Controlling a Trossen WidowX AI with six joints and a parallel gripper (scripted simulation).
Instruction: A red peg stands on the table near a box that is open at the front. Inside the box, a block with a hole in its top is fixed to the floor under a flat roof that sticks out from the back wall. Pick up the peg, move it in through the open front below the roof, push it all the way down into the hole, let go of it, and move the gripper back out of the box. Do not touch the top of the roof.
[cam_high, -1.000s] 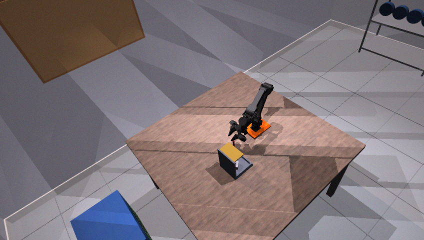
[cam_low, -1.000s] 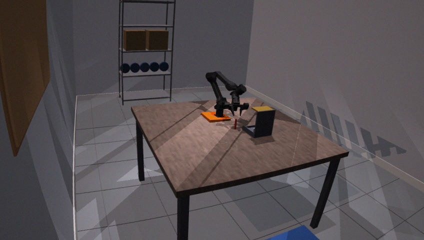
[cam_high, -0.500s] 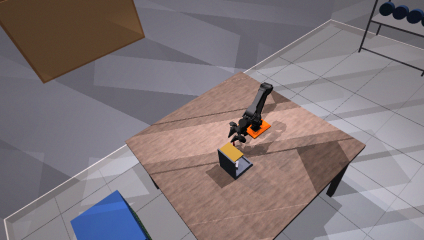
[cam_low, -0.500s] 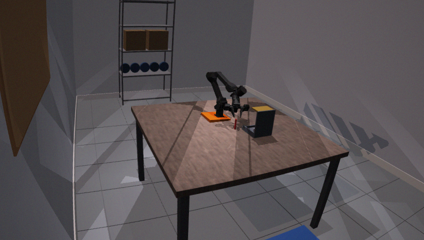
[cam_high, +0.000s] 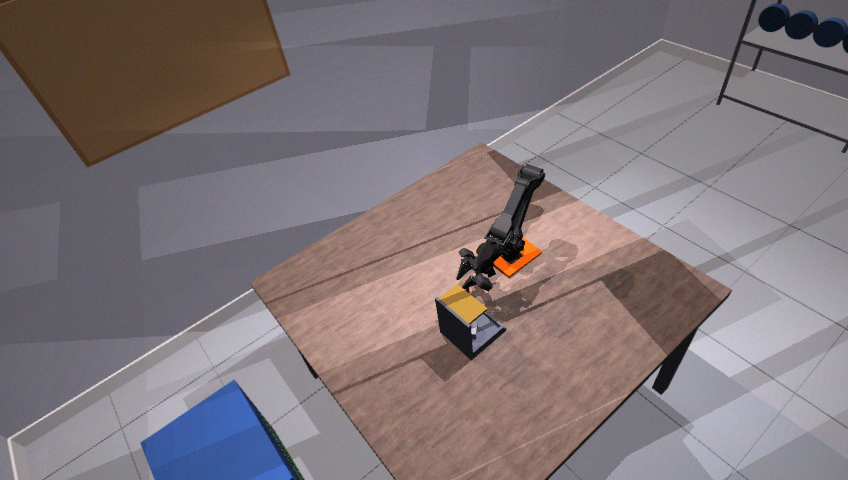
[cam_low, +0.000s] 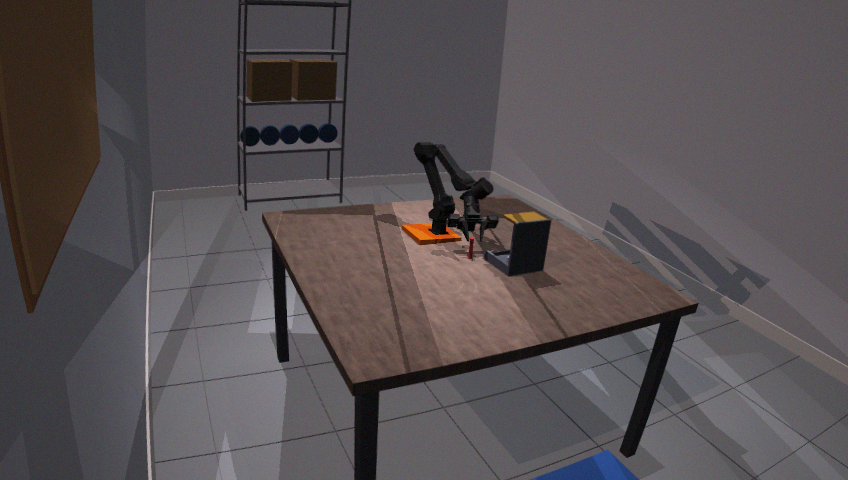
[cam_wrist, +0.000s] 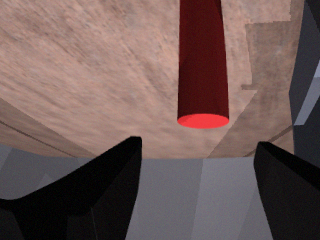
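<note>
The red peg lies 4 cm below my gripper tip, 3 cm behind it and 1 cm to the left of it. Also, from my gripper tip: yellow roof 14 cm to the left, 11 cm above, 10 cm ahead.
</note>
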